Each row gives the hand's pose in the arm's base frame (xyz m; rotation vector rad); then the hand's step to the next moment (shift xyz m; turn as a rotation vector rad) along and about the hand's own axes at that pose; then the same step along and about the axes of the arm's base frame.
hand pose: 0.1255 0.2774 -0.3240 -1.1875 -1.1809 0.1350
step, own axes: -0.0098 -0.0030 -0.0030 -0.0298 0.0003 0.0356
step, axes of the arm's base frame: -0.0035 -0.0094 -0.0036 -0.0402 0.0041 -0.0228
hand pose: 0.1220 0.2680 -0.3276 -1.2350 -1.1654 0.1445
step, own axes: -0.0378 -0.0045 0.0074 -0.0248 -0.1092 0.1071
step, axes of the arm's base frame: -0.0251 -0.0214 -0.0204 -0.1436 0.0105 0.0572
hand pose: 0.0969 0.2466 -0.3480 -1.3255 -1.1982 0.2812
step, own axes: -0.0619 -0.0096 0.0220 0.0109 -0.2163 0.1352
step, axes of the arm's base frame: -0.0481 -0.0366 -0.0276 -0.1985 0.0210 0.1592
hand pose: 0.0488 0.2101 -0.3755 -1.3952 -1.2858 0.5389
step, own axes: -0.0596 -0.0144 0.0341 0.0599 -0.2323 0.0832
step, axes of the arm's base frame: -0.0534 -0.0423 -0.0166 -0.1446 0.0405 0.2048
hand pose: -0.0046 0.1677 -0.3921 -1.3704 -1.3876 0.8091
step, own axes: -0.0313 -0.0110 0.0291 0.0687 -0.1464 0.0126
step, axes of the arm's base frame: -0.0347 -0.0269 -0.0040 -0.0499 0.0487 0.1465
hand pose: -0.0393 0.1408 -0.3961 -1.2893 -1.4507 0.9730
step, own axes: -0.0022 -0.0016 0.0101 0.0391 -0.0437 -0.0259
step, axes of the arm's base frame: -0.0101 -0.0022 -0.0013 0.0136 0.0323 0.0537
